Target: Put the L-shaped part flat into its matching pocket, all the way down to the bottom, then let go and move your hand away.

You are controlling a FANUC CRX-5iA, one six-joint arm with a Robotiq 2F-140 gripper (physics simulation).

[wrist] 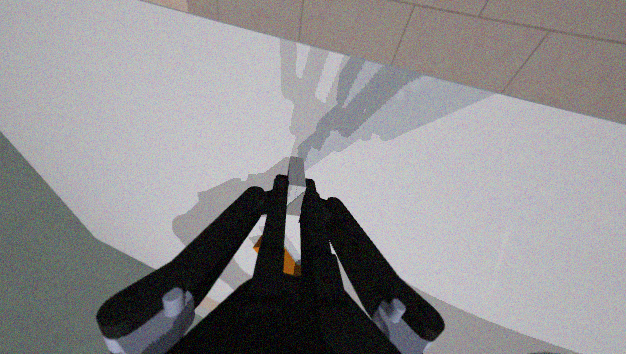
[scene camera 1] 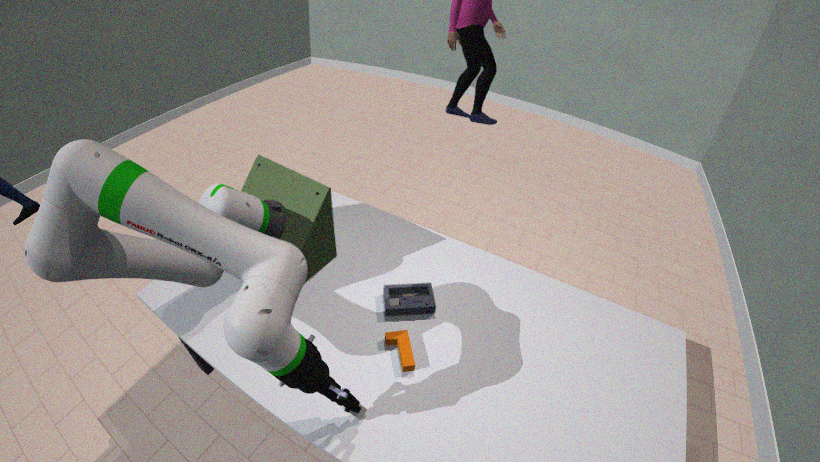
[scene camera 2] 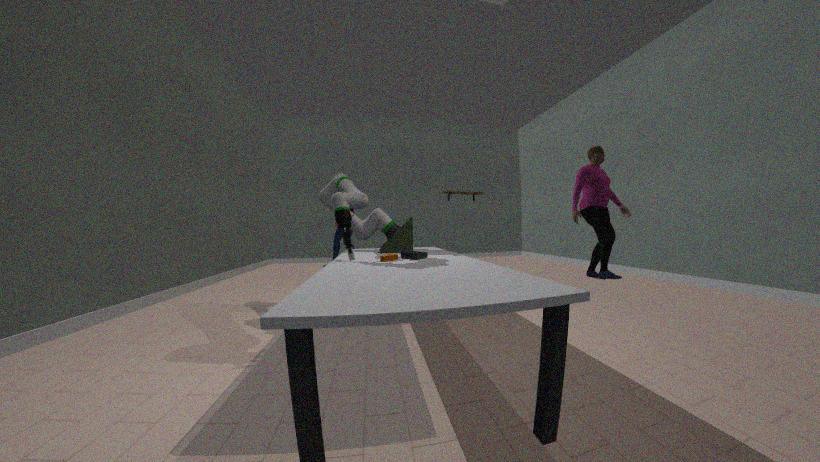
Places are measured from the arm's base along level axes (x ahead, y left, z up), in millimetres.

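Pixels of known places: gripper, fingertip midpoint: (wrist: pixel 294 168) (scene camera 1: pixel 361 413) (scene camera 2: pixel 352 259); arm's base at its link origin: (scene camera 1: pixel 267 223) (scene camera 2: pixel 394 233).
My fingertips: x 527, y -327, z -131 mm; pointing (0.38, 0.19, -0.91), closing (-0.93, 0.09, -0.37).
For each thing: its top centre in the pictures, then the offset to it from my fingertips. "pt": a spot on its surface instead. Level surfaces: height alone.
- orange L-shaped part at its top centre: (wrist: pixel 281 268) (scene camera 1: pixel 399 348) (scene camera 2: pixel 387 255) 1 mm back, 199 mm left, 19 mm up
- orange piece at a spot on its surface: (wrist: pixel 290 262) pt 8 mm back, 209 mm left, 2 mm down
- dark grey tray at its top centre: (scene camera 1: pixel 409 295) (scene camera 2: pixel 413 251) 54 mm back, 369 mm left, 26 mm up
- white table at its surface level: 11 mm down
The orange L-shaped part (scene camera 1: pixel 405 351) (scene camera 2: pixel 389 257) lies flat on the table, apart from the gripper. In the wrist view parts of the orange piece (wrist: pixel 290 262) show between and beside the fingers; the rest is hidden. The dark grey tray (scene camera 1: pixel 409 310) (scene camera 2: pixel 414 255) with the recessed pocket stands on the table beyond the part in scene camera 1. My gripper (scene camera 1: pixel 361 411) (scene camera 2: pixel 351 257) (wrist: pixel 294 168) is shut with nothing between its fingertips. Its tips are low over the table, to the near left of the part in scene camera 1.
The white table (scene camera 1: pixel 602 367) (scene camera 2: pixel 424 292) carries a green block-shaped mount (scene camera 1: pixel 292 186) (scene camera 2: pixel 406 236) at the arm's base. A person in a pink top (scene camera 1: pixel 473 51) (scene camera 2: pixel 595 189) stands on the floor beyond the table. A wall shelf (scene camera 2: pixel 462 192) shows at the back.
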